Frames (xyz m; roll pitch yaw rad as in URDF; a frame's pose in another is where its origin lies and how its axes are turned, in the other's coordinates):
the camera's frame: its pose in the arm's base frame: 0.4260 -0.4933 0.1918 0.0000 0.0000 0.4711
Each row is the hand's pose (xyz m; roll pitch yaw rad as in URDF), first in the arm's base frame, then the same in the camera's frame.
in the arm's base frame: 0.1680 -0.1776 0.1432 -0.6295 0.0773 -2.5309
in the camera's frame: -0.0866 0.3984 -0.0486 -0.6295 0.0773 -3.0020
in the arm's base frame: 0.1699 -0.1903 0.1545 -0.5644 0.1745 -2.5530
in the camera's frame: -0.0907 0.3862 -0.0373 -0.5644 0.1745 -3.0241
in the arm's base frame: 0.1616 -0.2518 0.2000 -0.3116 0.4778 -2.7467
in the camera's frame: -0.1260 0.3352 0.0082 -0.3116 0.4778 3.0654
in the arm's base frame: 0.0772 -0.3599 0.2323 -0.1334 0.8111 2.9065
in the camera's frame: -0.2503 0.2772 0.0405 -0.1334 0.8111 2.4354
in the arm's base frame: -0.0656 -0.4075 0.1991 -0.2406 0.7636 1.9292
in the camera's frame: -0.3991 0.2996 0.0073 -0.2406 0.7636 1.4581
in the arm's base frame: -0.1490 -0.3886 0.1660 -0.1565 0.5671 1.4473
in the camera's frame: -0.4648 0.3543 -0.0258 -0.1565 0.5671 0.9762
